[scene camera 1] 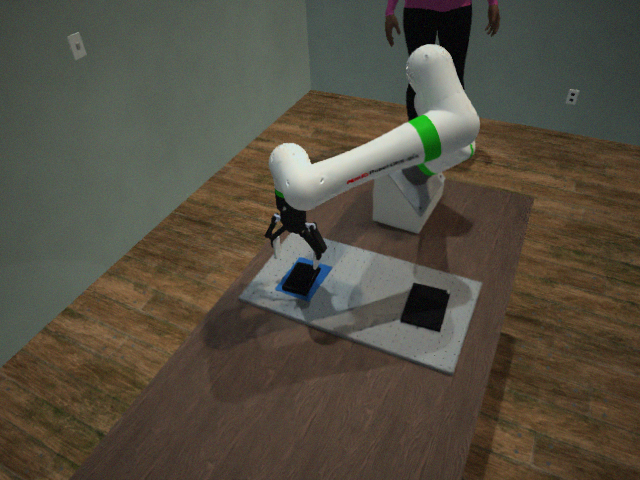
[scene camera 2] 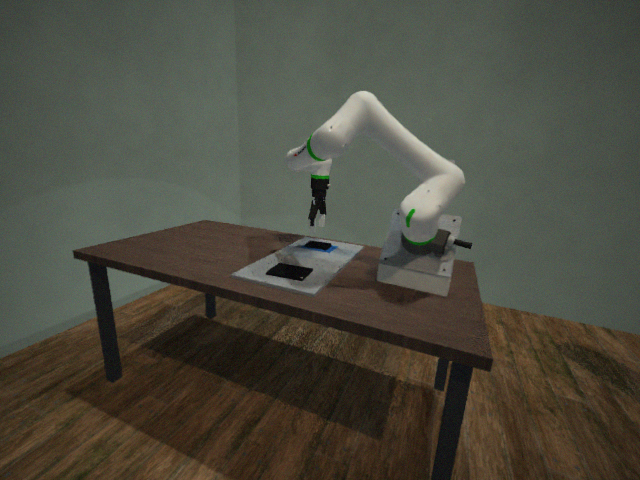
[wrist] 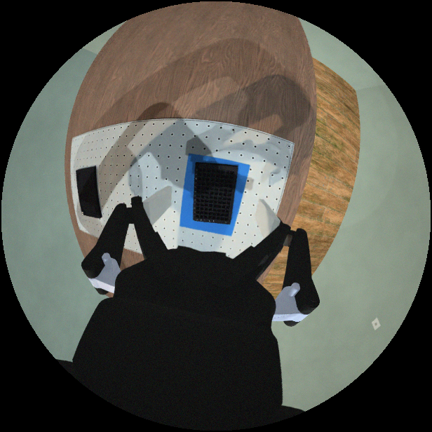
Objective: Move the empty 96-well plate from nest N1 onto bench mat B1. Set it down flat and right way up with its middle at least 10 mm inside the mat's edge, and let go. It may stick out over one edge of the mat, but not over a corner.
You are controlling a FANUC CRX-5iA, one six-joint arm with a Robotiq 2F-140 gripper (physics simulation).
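Seen in the pictures: gripper, fingertip midpoint: [scene camera 1: 296,261] [scene camera 2: 317,229]; arm's base at its link origin: [scene camera 1: 412,166] [scene camera 2: 420,239].
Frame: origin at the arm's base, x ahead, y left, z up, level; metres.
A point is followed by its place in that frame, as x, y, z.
The black 96-well plate [scene camera 1: 301,279] {0.567, -0.107, -0.159} [scene camera 2: 318,244] {0.552, -0.105, -0.156} [wrist: 215,192] lies flat on the blue bench mat B1 [scene camera 1: 324,272] {0.490, -0.068, -0.170} [scene camera 2: 331,249] {0.473, -0.111, -0.170} [wrist: 187,212], with its wells facing up. In the wrist view blue mat shows along all four sides of the plate. My gripper [scene camera 1: 296,260] {0.572, -0.114, -0.074} [scene camera 2: 316,225] {0.572, -0.114, -0.074} [wrist: 213,201] is open and empty. It hangs above the plate, clear of it, with one finger out to either side. The black nest [scene camera 1: 425,306] {0.457, 0.285, -0.160} [scene camera 2: 289,271] {0.442, 0.297, -0.161} [wrist: 89,192], which I take for N1, stands at the other end of the pale board; no plate can be made out on it.
The pale perforated board [scene camera 1: 372,273] {0.408, 0.069, -0.172} [scene camera 2: 251,273] {0.568, 0.389, -0.172} [wrist: 160,132] bears the mat and the nest. It lies on the brown wooden table [scene camera 1: 310,403] {0.906, 0.171, -0.185} [scene camera 2: 206,248] {1.012, 0.262, -0.185} [wrist: 200,45]. My arm's base [scene camera 1: 395,206] {0.139, 0.008, -0.090} [scene camera 2: 413,279] {-0.016, 0.090, -0.144} stands behind the board. A person [scene camera 1: 436,25] stands beyond the table.
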